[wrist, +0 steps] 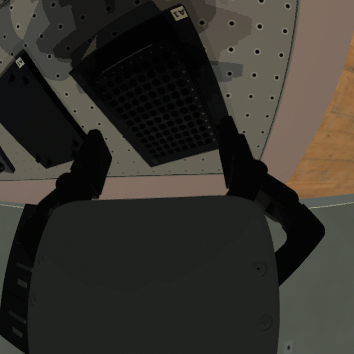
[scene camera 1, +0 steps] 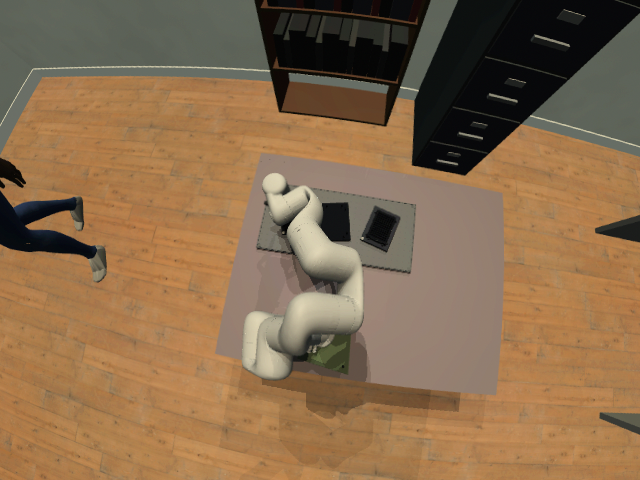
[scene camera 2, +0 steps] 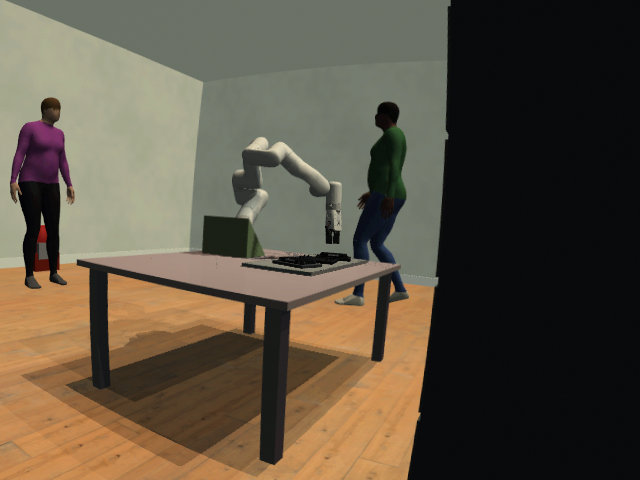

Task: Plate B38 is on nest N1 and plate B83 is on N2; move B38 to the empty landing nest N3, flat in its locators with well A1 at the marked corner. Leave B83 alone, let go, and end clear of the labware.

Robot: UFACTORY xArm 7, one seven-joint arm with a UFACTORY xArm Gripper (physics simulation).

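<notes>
A black plate with a grid of wells (wrist: 155, 100) sits on a nest, its A1 tag at the top right in the wrist view. The arm hides it in scene camera 1. The empty black nest (scene camera 1: 338, 222) (wrist: 40, 112), with small raised locators and its own corner tag, lies beside it. A second welled plate (scene camera 1: 381, 227) (scene camera 2: 297, 262) sits on the nest at the board's other end, turned at an angle. Plate numbers are not readable. My gripper (scene camera 2: 332, 241) (wrist: 159, 136) is open and empty, pointing down above the first plate; the wrist view shows the plate beyond and between the fingertips.
The nests stand on a grey perforated board (scene camera 1: 400, 258) (scene camera 2: 330, 268) (wrist: 267, 62) on the pinkish table (scene camera 1: 439, 310) (scene camera 2: 180, 268). A green block (scene camera 1: 336, 356) (scene camera 2: 224, 237) is by the arm's base. A person (scene camera 1: 46, 237) (scene camera 2: 387, 160) stands off the table's side. A dark cabinet (scene camera 1: 475, 93) stands behind.
</notes>
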